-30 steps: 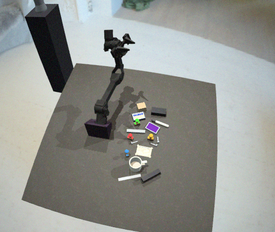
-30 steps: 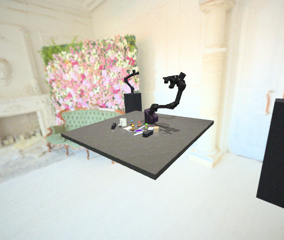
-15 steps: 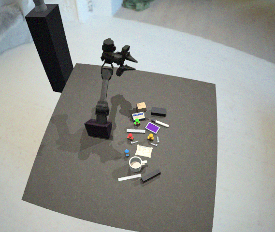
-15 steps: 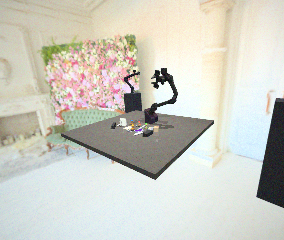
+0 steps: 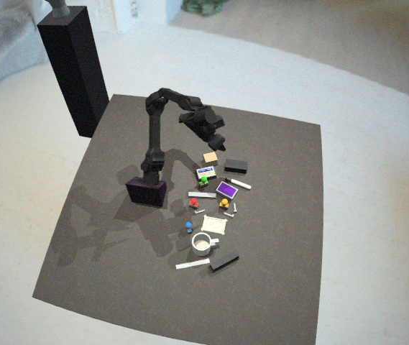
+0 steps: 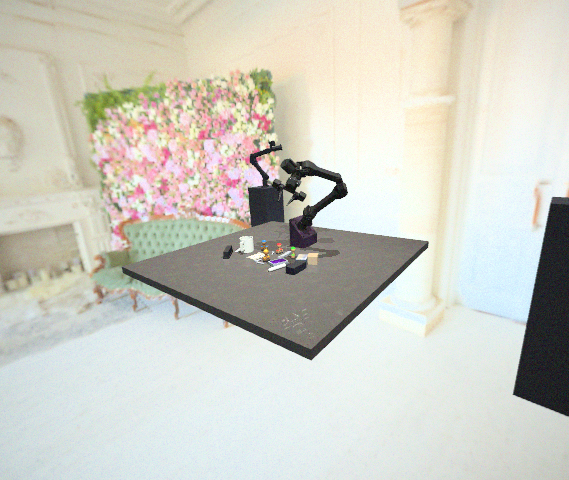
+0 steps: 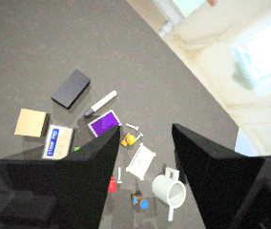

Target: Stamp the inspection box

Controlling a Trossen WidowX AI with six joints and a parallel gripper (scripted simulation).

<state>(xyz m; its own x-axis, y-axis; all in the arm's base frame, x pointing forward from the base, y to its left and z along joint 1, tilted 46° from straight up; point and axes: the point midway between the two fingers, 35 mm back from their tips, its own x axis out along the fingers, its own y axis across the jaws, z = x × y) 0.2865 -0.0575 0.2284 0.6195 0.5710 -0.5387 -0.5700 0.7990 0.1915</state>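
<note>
Right now the green-knobbed stamp is 300 mm below my gripper tip and 70 mm behind it. Round my gripper tip: purple ink pad 320 mm below, 50 mm ahead, 10 mm to the right; then orange-knobbed stamp 300 mm below, 100 mm to the right, 50 mm ahead; then blue-labelled box 310 mm below, 70 mm behind, 60 mm to the left.
</note>
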